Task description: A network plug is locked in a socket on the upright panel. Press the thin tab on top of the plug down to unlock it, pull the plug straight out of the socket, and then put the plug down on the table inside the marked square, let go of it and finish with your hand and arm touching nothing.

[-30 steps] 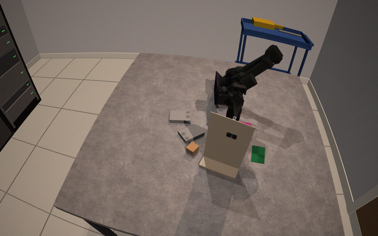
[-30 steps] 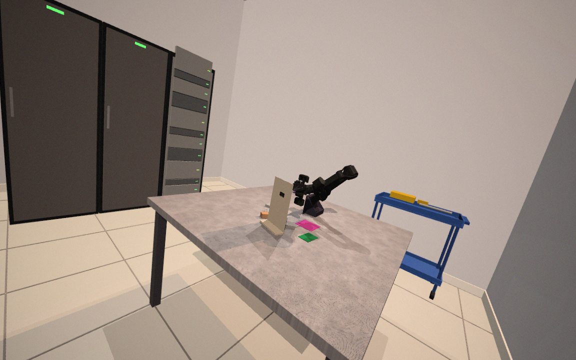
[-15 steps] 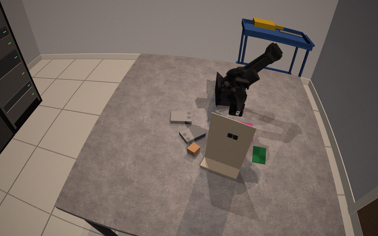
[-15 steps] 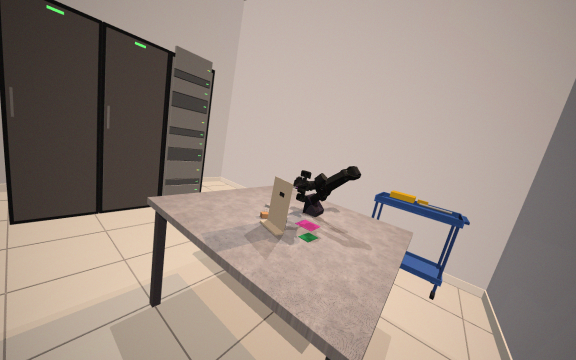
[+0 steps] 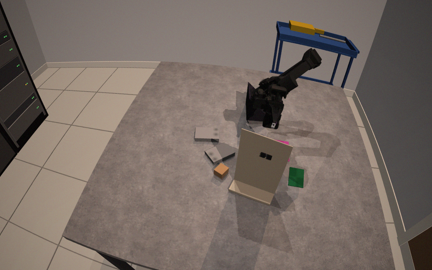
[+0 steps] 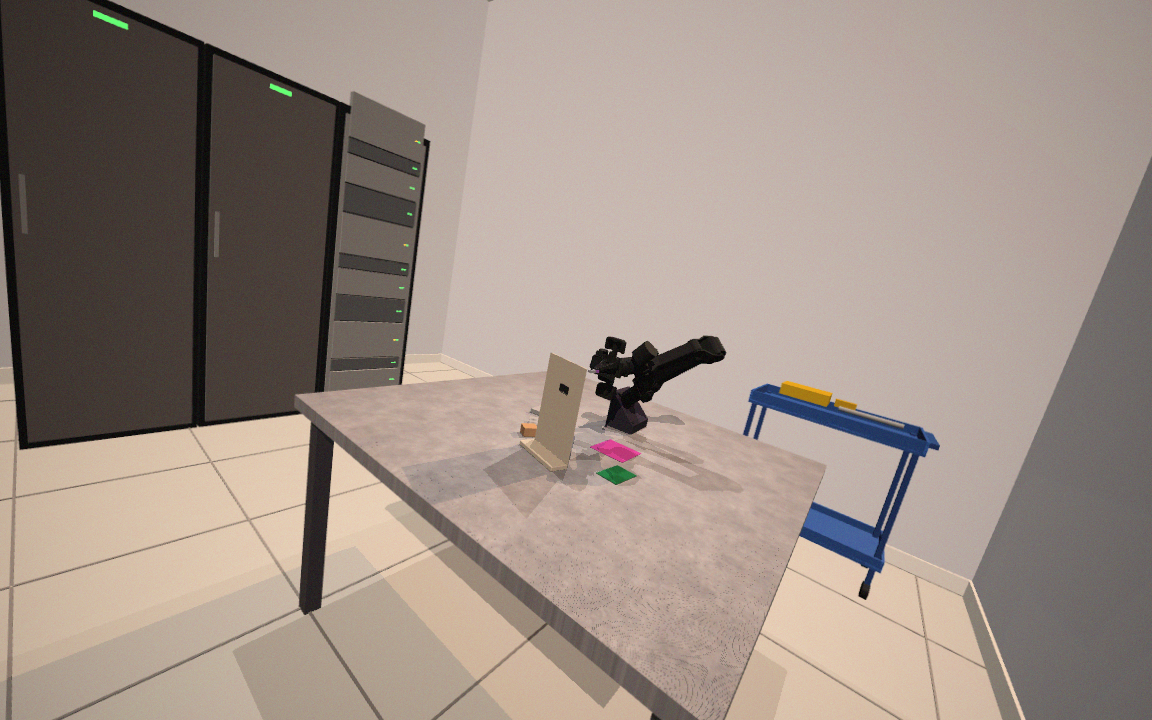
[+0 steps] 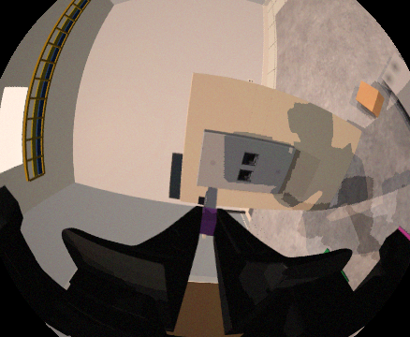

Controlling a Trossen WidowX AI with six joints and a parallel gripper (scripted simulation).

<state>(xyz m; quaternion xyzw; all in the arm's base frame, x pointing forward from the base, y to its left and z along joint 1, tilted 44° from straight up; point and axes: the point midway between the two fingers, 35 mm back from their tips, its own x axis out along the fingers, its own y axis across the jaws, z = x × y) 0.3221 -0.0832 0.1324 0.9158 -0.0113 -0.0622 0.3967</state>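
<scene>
Now: gripper tip 110 mm short of the beige upright panel, 30 mm to the left of it and 120 mm above it.
</scene>
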